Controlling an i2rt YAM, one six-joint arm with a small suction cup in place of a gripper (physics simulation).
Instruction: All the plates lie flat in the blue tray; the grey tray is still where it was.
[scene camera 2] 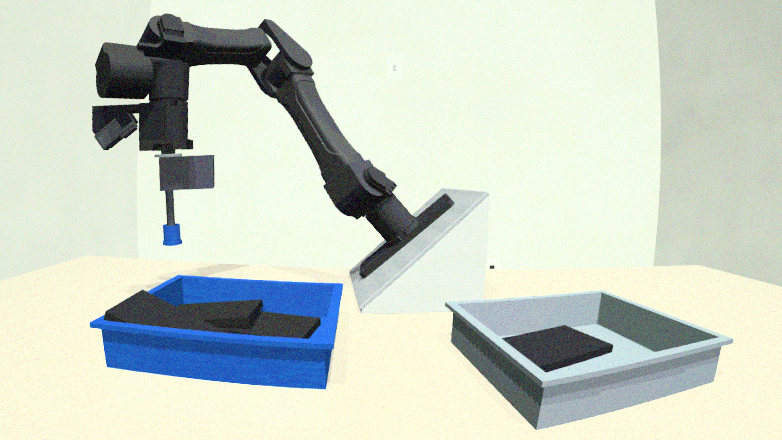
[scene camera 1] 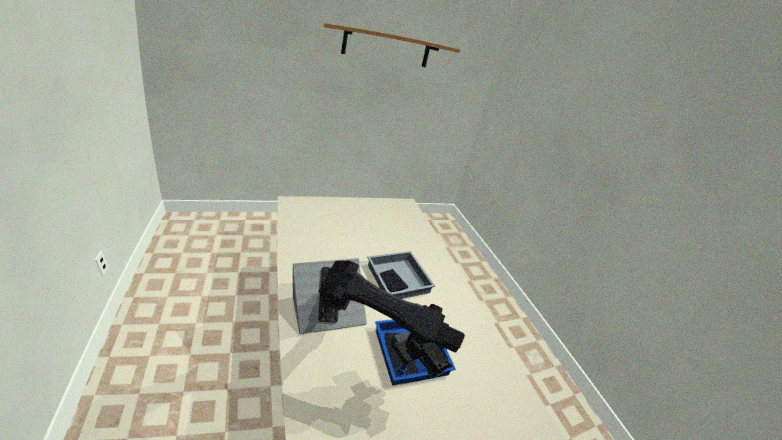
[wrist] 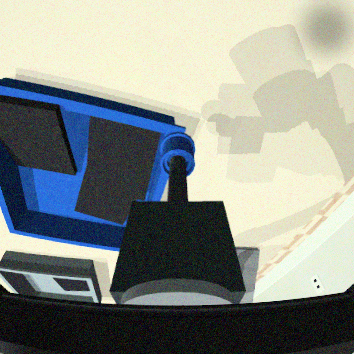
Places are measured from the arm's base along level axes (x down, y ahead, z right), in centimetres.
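Pixels of known places: hand at its tool point: (scene camera 2: 172,243) (scene camera 1: 400,372) (wrist: 177,147); arm's base at its link origin: (scene camera 2: 407,237).
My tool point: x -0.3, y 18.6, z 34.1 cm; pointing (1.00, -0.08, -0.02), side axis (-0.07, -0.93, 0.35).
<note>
Ahead of a thing's pixels: the offset from my tool point to its middle. Level surfaces: height alone.
My suction cup (scene camera 2: 172,240) (wrist: 178,150) holds nothing and hangs above the blue tray {dx +7.3, dy +9.4, dz -12.8 cm} (scene camera 1: 410,378) (scene camera 2: 216,362) (wrist: 100,108), over its right end in the wrist view. In the second scene view, dark plates lie in the blue tray: a left plate {dx +6.7, dy +15.3, dz -7.6 cm} (scene camera 2: 133,309) is tilted with a corner above the rim, a middle plate {dx +8.2, dy +4.6, dz -7.8 cm} (scene camera 2: 232,309) is also tilted, and a right plate {dx +9.0, dy +5.2, dz -15.3 cm} (scene camera 2: 292,323) lies lower beside it, partly overlapped. Some overlaps are hard to tell. The grey tray {dx +7.3, dy +14.4, dz -51.6 cm} (scene camera 1: 407,270) (scene camera 2: 628,381) (wrist: 60,263) holds one dark plate {dx +9.0, dy +11.0, dz -49.8 cm} (scene camera 1: 393,279) (scene camera 2: 557,345) (wrist: 72,284) lying flat.
The arm's grey slanted base block (scene camera 1: 306,284) (scene camera 2: 437,273) stands behind the trays in the second scene view. Both trays stand on the cream table {dx +9.8 cm} (scene camera 1: 339,224) (scene camera 2: 393,394). The arm hides part of the blue tray in the first scene view. A wooden shelf (scene camera 1: 391,37) hangs on the wall.
</note>
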